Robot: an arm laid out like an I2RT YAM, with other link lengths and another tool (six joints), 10 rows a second.
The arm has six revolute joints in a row. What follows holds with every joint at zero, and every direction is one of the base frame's. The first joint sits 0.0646 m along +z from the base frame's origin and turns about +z. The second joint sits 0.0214 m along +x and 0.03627 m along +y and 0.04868 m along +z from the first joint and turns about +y. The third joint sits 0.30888 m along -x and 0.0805 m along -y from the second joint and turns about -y. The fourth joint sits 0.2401 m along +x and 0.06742 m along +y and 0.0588 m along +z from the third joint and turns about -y. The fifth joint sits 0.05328 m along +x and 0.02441 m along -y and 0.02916 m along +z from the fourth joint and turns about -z. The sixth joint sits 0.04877 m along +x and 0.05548 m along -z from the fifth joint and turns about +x. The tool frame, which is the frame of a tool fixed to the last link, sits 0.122 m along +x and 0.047 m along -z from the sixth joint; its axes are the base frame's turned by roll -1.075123, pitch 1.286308 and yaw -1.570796 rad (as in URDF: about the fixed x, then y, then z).
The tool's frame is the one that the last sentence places.
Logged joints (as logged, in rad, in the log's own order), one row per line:
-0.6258 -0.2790 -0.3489 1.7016 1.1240 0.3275
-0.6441 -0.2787 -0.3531 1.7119 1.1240 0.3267
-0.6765 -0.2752 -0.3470 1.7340 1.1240 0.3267
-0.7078 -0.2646 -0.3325 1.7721 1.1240 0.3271
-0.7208 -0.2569 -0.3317 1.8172 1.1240 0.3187
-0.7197 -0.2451 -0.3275 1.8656 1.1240 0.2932
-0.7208 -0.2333 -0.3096 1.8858 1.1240 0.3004
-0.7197 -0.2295 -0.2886 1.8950 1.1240 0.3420
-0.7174 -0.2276 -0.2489 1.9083 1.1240 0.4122
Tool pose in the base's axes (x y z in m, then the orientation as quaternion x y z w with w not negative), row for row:
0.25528 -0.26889 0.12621 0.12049 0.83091 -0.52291 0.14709
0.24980 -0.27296 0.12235 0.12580 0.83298 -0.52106 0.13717
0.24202 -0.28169 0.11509 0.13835 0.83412 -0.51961 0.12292
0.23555 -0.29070 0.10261 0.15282 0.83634 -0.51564 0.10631
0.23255 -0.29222 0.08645 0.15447 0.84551 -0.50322 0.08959
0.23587 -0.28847 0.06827 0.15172 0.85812 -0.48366 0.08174
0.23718 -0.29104 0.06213 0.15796 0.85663 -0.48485 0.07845
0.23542 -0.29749 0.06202 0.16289 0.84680 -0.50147 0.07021
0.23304 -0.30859 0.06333 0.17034 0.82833 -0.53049 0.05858
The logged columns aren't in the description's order. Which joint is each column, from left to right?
Columns, left to right: joint 1, joint 6, joint 4, joint 2, joint 3, joint 5.
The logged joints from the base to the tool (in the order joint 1, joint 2, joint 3, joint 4, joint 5, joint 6), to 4 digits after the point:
-0.6258 1.7016 1.1240 -0.3489 0.3275 -0.2790
-0.6441 1.7119 1.1240 -0.3531 0.3267 -0.2787
-0.6765 1.7340 1.1240 -0.3470 0.3267 -0.2752
-0.7078 1.7721 1.1240 -0.3325 0.3271 -0.2646
-0.7208 1.8172 1.1240 -0.3317 0.3187 -0.2569
-0.7197 1.8656 1.1240 -0.3275 0.2932 -0.2451
-0.7208 1.8858 1.1240 -0.3096 0.3004 -0.2333
-0.7197 1.8950 1.1240 -0.2886 0.3420 -0.2295
-0.7174 1.9083 1.1240 -0.2489 0.4122 -0.2276

